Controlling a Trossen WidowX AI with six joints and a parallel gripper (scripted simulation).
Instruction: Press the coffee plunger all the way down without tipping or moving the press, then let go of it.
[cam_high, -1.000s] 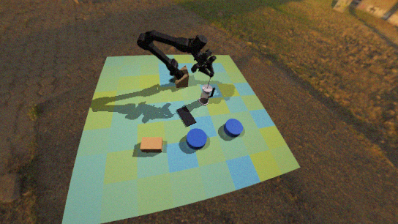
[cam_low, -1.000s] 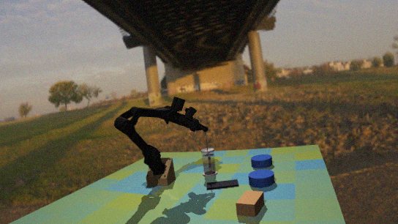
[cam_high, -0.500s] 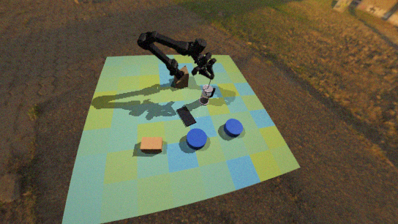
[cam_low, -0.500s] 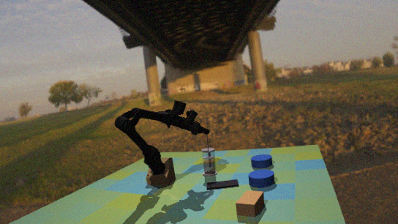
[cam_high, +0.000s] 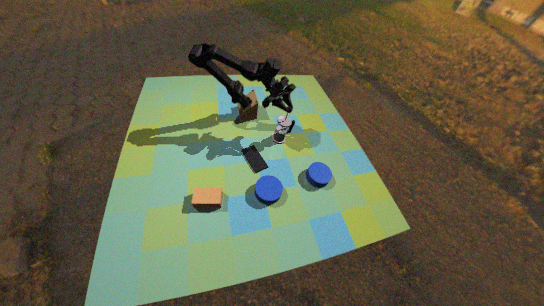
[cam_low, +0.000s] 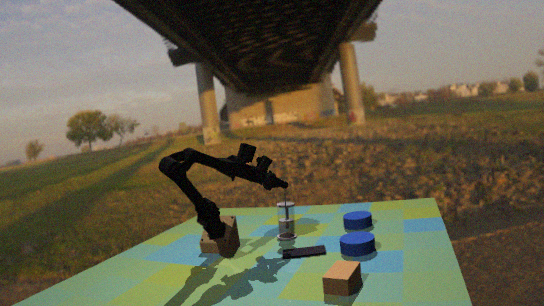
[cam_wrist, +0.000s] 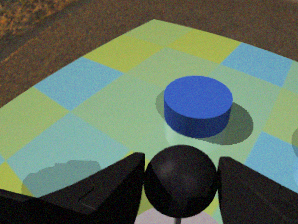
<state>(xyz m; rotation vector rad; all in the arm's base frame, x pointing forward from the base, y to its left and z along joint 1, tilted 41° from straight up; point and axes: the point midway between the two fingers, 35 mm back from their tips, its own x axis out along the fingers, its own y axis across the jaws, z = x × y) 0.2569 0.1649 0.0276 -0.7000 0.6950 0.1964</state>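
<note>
Right now my gripper tip is 110 mm above the coffee press, 20 mm past it and 10 mm to the right of it.
</note>
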